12 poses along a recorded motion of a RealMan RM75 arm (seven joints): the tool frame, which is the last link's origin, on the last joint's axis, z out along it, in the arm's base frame.
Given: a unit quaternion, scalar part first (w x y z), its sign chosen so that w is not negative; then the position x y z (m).
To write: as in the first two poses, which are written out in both.
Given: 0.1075 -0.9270 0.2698 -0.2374 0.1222 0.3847 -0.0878
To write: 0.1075 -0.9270 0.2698 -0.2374 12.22 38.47 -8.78
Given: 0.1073 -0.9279 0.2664 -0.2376 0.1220 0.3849 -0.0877
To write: 0.1073 -0.9279 0.2664 -0.2376 12.20 38.49 -8.77
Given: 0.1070 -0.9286 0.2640 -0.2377 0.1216 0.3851 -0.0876
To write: 0.1070 -0.9286 0.2640 -0.2377 12.16 38.51 -8.76
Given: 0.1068 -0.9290 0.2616 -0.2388 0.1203 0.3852 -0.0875
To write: 0.1068 -0.9290 0.2616 -0.2388 12.03 38.52 -8.75
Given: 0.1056 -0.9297 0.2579 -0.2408 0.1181 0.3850 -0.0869
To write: 0.1056 -0.9297 0.2579 -0.2408 11.81 38.50 -8.69
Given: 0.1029 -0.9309 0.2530 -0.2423 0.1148 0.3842 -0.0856
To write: 0.1029 -0.9309 0.2530 -0.2423 11.48 38.42 -8.56
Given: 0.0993 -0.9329 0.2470 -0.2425 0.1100 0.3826 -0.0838
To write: 0.0993 -0.9329 0.2470 -0.2425 11.00 38.26 -8.38
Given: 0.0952 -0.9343 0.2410 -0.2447 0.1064 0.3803 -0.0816
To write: 0.0952 -0.9343 0.2410 -0.2447 10.64 38.03 -8.16
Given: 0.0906 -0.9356 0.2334 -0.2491 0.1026 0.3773 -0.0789
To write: 0.0906 -0.9356 0.2334 -0.2491 10.26 37.73 -7.89
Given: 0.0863 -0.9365 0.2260 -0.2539 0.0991 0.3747 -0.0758
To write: 0.0863 -0.9365 0.2260 -0.2539 9.91 37.47 -7.58
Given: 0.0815 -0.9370 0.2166 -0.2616 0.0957 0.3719 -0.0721
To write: 0.0815 -0.9370 0.2166 -0.2616 9.57 37.19 -7.21
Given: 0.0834 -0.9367 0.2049 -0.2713 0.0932 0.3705 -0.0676
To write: 0.0834 -0.9367 0.2049 -0.2713 9.32 37.05 -6.76
